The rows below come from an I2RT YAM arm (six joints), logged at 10 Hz.
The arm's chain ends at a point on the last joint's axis. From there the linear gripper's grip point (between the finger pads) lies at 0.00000 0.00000 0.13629 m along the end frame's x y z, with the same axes.
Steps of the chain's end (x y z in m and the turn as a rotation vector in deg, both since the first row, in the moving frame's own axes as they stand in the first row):
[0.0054 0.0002 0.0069 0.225 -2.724 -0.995]
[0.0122 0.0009 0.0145 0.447 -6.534 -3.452]
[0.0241 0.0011 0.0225 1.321 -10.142 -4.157]
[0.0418 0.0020 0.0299 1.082 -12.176 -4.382]
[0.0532 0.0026 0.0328 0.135 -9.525 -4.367]
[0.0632 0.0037 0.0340 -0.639 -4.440 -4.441]
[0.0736 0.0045 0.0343 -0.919 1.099 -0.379]
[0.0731 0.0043 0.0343 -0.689 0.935 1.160]
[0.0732 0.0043 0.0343 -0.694 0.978 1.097]
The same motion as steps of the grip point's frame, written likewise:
[-0.0011 -0.0003 0.0067 0.225 -2.724 -0.995]
[-0.0033 0.0003 0.0136 0.447 -6.534 -3.452]
[0.0000 -0.0012 0.0203 1.321 -10.142 -4.157]
[0.0130 0.0006 0.0268 1.082 -12.176 -4.382]
[0.0307 0.0031 0.0309 0.135 -9.525 -4.367]
[0.0527 0.0056 0.0336 -0.639 -4.440 -4.441]
[0.0762 0.0067 0.0343 -0.919 1.099 -0.379]
[0.0753 0.0060 0.0343 -0.689 0.935 1.160]
[0.0755 0.0060 0.0343 -0.694 0.978 1.097]

